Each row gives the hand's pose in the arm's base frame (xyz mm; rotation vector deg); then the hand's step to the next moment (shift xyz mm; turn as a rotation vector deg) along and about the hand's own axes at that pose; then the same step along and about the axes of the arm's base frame.
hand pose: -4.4 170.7 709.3 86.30 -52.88 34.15
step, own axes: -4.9 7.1 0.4 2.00 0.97 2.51
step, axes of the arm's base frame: -8.6 0.8 0.0 -0.05 -2.85 1.77
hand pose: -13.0 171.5 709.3 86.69 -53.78 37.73
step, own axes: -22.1 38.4 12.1 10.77 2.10 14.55
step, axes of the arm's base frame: -45.3 -7.6 -0.1 2.30 -16.35 7.72
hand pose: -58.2 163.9 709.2 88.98 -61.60 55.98
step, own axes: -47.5 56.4 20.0 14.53 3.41 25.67
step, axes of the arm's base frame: -65.8 -19.0 -33.9 3.05 -28.03 9.33
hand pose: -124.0 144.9 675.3 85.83 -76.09 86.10
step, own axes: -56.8 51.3 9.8 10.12 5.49 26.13
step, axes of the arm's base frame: -35.5 -12.1 -67.4 1.97 -28.12 4.56
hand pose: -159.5 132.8 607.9 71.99 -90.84 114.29
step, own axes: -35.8 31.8 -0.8 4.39 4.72 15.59
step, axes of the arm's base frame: -1.8 -0.5 -47.9 1.12 -16.82 0.53
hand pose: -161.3 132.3 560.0 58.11 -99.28 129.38
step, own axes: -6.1 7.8 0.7 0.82 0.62 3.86
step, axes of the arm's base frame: 1.3 -1.5 -9.7 0.74 -3.90 0.43
